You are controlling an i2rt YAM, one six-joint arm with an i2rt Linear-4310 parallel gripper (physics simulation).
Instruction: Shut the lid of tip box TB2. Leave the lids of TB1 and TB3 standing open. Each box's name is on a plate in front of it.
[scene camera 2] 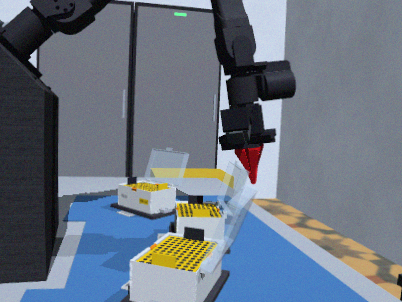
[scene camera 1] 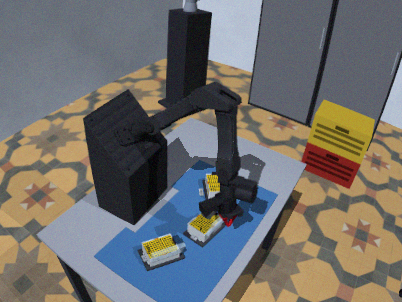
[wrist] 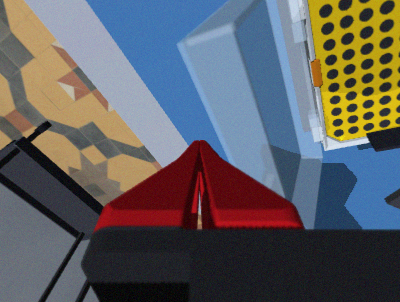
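Where they show: gripper, fingertip midpoint: point(scene camera 2: 253, 183) point(scene camera 1: 228, 226) point(wrist: 199, 150); arm's base at its link origin: point(scene camera 2: 8, 49) point(scene camera 1: 136, 132).
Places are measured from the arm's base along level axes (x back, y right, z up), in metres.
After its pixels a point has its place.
Note:
The middle tip box point(scene camera 1: 204, 227) {z -0.285, x -0.353, y -0.075 m} point(scene camera 2: 200, 227) point(wrist: 360, 65) {z -0.285, x -0.347, y -0.108 m} is white with a yellow tip rack; its clear lid point(scene camera 2: 233, 187) {z -0.240, x -0.398, y -0.123 m} point(wrist: 215, 65) {z -0.195, x -0.414, y -0.063 m} stands open, leaning outward. The nearest box in scene view 2 point(scene camera 1: 162, 248) {z -0.285, x -0.338, y 0.120 m} point(scene camera 2: 172, 280) {z -0.296, x -0.327, y 0.183 m} has its clear lid point(scene camera 2: 239, 227) {z -0.249, x -0.404, y 0.109 m} open. The far box point(scene camera 1: 212, 185) point(scene camera 2: 147, 200) {z -0.303, x -0.202, y -0.234 m} also has its lid point(scene camera 2: 167, 165) {z -0.236, x -0.226, y -0.358 m} open. I cannot read the name plates. My gripper point(scene camera 1: 228, 223) {z -0.229, x -0.437, y -0.118 m} point(scene camera 2: 253, 182) {z -0.229, x -0.437, y -0.118 m} point(wrist: 199, 150) {z -0.229, x -0.437, y -0.118 m} is shut and empty, red fingertips pointing down, on the outer side of the middle box's lid; whether they touch is unclear.
The boxes stand on a blue mat point(scene camera 1: 230, 255) {z -0.342, x -0.495, y -0.093 m} point(scene camera 2: 285, 250) {z -0.342, x -0.498, y -0.066 m} on a grey table point(scene camera 1: 65, 232) {z -0.345, x -0.007, y 0.398 m}. The arm's dark pedestal point(scene camera 1: 115, 170) {z -0.068, x -0.081, y 0.145 m} point(scene camera 2: 25, 175) {z -0.192, x -0.114, y 0.132 m} stands at one side. A yellow crate point(scene camera 1: 345, 120) on a red crate point(scene camera 1: 327, 167) stands on the floor beyond the table.

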